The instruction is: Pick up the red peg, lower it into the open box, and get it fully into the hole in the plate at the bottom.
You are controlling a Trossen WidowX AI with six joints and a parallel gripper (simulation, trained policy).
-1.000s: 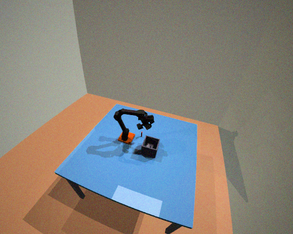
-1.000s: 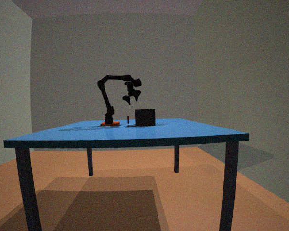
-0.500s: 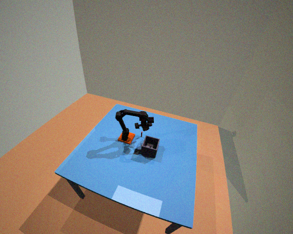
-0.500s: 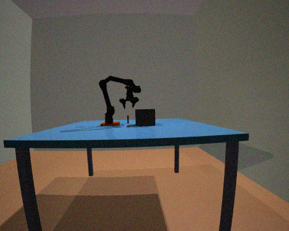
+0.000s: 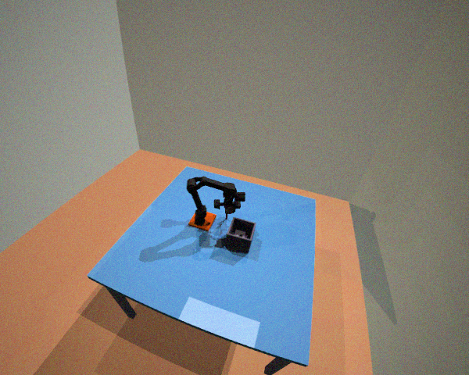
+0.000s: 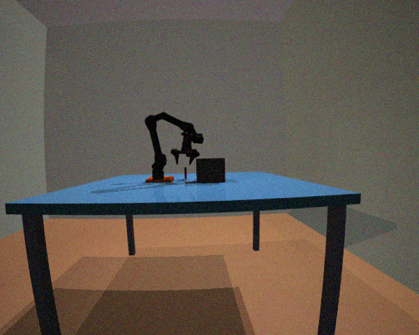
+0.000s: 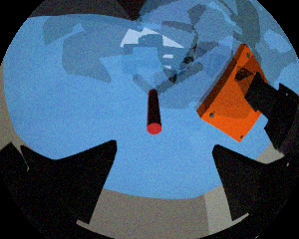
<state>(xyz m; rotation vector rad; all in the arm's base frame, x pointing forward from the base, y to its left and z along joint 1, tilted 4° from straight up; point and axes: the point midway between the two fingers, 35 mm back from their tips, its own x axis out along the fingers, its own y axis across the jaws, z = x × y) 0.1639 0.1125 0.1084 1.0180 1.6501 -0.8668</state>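
My gripper tip is 1 cm short of the red peg and 6 cm above it.
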